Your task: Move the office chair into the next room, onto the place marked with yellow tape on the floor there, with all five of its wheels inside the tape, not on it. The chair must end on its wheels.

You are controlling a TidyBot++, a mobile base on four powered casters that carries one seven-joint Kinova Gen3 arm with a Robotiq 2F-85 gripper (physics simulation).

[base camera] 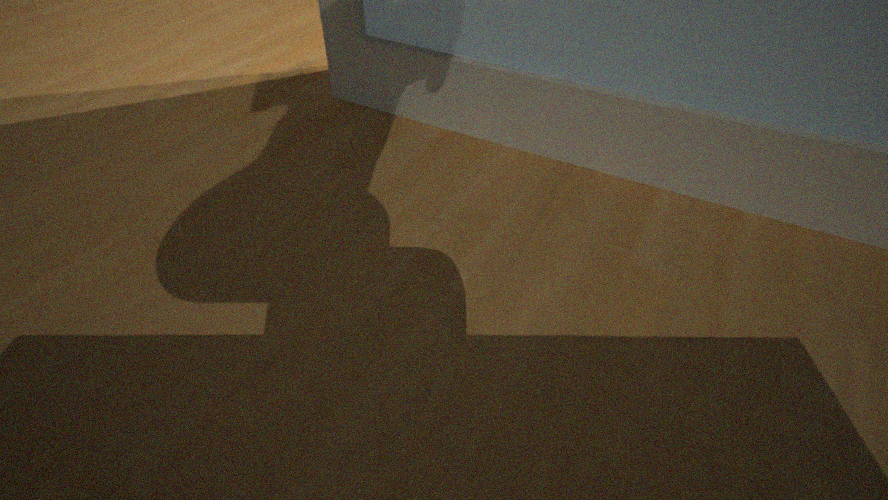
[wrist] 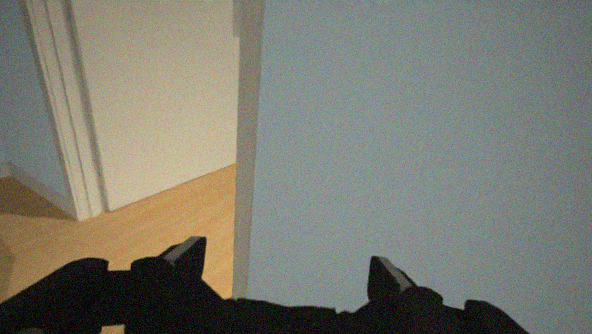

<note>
I see my gripper and a white door frame.
</note>
